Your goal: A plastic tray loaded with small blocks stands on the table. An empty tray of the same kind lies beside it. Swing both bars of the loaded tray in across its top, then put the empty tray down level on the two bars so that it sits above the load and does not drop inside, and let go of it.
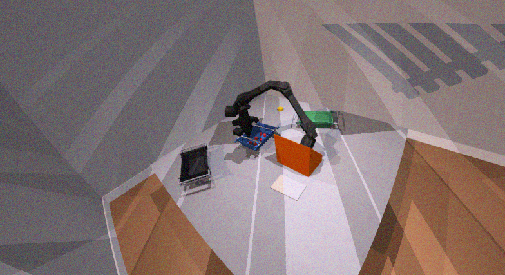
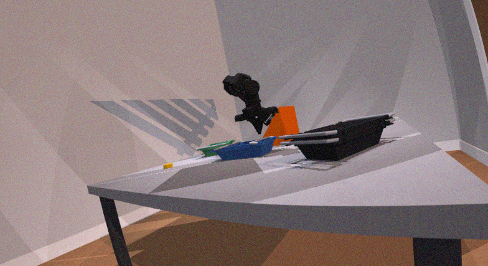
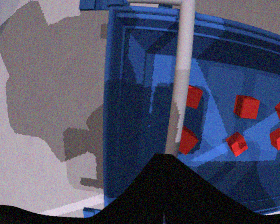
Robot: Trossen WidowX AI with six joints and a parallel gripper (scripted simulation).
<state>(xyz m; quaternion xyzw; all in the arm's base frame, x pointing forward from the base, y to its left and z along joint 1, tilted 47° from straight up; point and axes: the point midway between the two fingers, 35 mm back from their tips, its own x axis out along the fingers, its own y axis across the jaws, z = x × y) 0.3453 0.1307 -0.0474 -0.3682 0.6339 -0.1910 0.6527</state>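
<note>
The green tray is 170 mm behind my gripper tip, 490 mm to the right of it and 40 mm below it. Also, from my gripper tip: beige flat card (400 mm behind, 70 mm to the left, 80 mm below); yellow block (200 mm ahead, 490 mm to the right, 80 mm below).
</note>
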